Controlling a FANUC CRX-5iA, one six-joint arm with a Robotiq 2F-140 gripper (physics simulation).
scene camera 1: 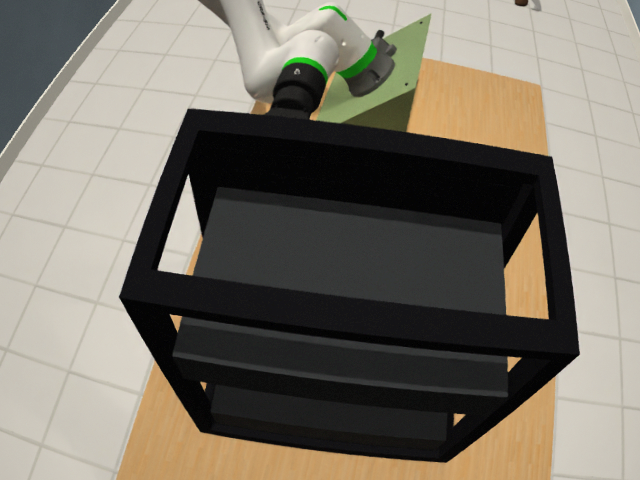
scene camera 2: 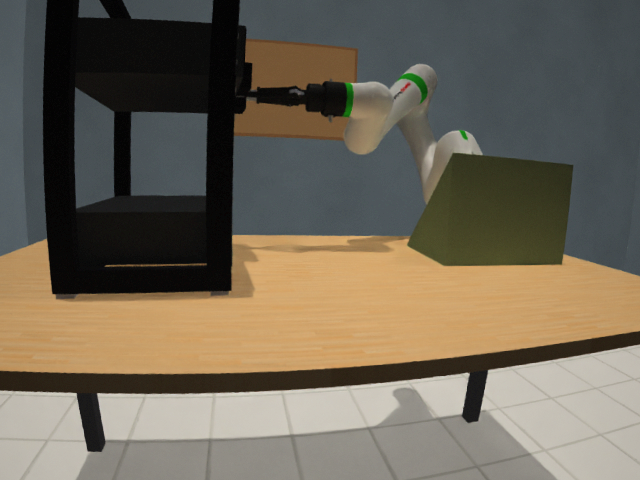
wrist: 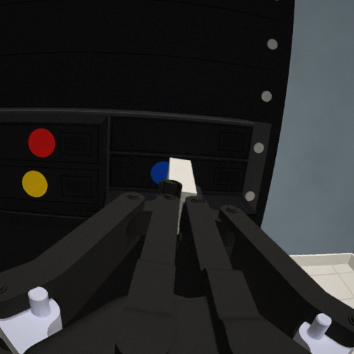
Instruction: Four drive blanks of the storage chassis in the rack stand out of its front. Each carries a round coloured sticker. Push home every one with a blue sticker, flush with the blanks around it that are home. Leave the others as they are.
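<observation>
The storage chassis [scene camera 1: 356,253] [scene camera 2: 144,46] sits high in the black rack [scene camera 1: 336,315] [scene camera 2: 219,180]. In the wrist view, the blank with the red sticker [wrist: 41,142] and, under it, the blank with the yellow sticker [wrist: 34,183] stand out at the left. Right of them, the blank with the blue sticker [wrist: 161,172] looks about level with the plain blank [wrist: 170,137] above it. My gripper [wrist: 177,175] [scene camera 2: 249,94] is shut and empty, its pale tip over the right part of the blue sticker, at or very near that blank. A ledge shows below; the fourth sticker does not show. In scene camera 1 the rack hides the fingertips.
A second dark unit [scene camera 1: 330,413] [scene camera 2: 139,237] sits low in the rack. The rack stands on the wooden table [scene camera 1: 485,103] [scene camera 2: 336,310]. A green wedge-shaped pedestal [scene camera 1: 382,77] [scene camera 2: 506,211] stands near the arm. A brown board [scene camera 2: 299,87] hangs on the wall behind.
</observation>
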